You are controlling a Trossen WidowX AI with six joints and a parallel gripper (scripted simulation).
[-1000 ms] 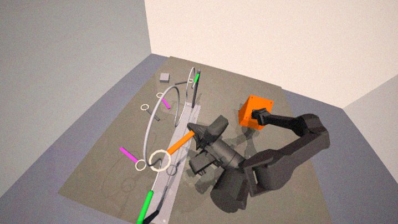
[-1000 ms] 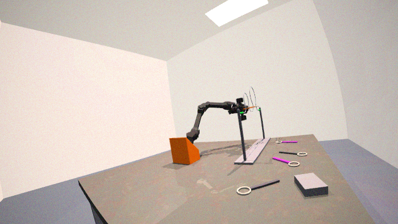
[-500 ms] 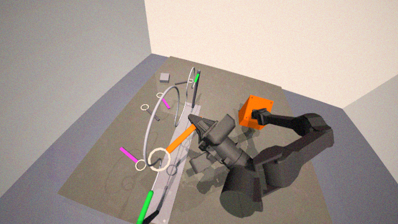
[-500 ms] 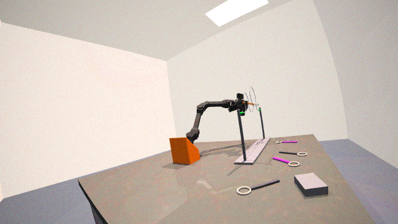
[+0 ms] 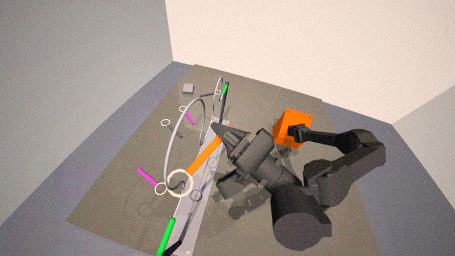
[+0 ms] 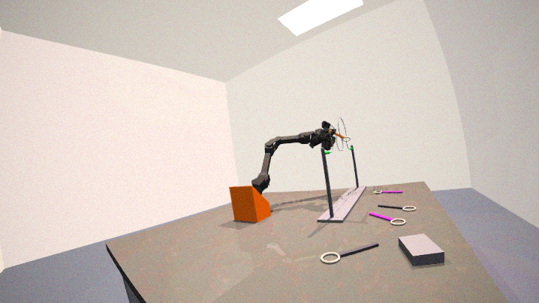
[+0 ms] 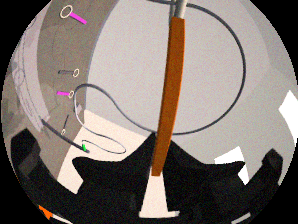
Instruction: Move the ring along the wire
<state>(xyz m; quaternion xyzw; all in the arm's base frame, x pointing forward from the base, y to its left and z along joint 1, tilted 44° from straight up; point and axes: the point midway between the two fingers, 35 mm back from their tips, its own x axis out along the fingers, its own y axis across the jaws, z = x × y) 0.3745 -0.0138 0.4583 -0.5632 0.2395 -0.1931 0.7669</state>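
My gripper tip is 2 cm short of the ring with orange handle, 8 cm to the right of it and 4 cm above it. The rest, counted from my gripper tip: grey block 25 cm ahead, 62 cm to the right, 39 cm below.
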